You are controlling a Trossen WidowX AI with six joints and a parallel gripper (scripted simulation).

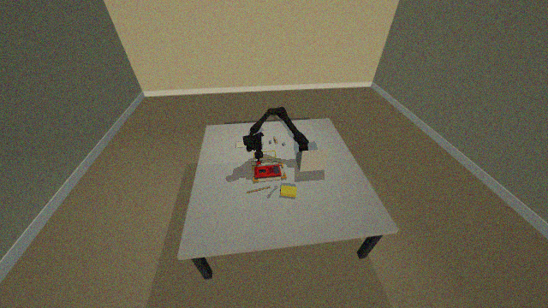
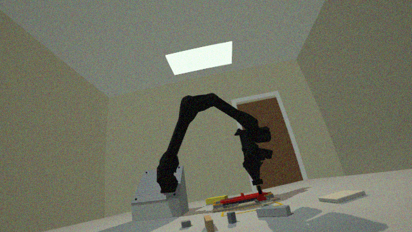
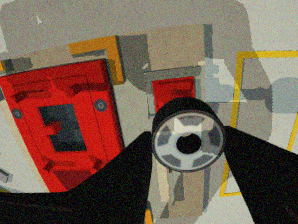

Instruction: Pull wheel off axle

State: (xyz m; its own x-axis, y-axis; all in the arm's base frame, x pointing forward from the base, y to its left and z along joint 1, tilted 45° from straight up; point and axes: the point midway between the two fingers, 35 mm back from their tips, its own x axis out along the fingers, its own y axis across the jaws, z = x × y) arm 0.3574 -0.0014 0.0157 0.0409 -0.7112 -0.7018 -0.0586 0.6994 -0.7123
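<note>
Right now my gripper tip is 90 mm to the right of the grey base block, 60 mm past it and 60 mm above it. From my gripper tip the other things lie so: flat tan slab 250 mm to the right, 160 mm ahead, 70 mm below; then yellow block 310 mm to the left, 200 mm behind, 60 mm below; then wooden stick 270 mm to the left, 70 mm below, 10 mm ahead.
</note>
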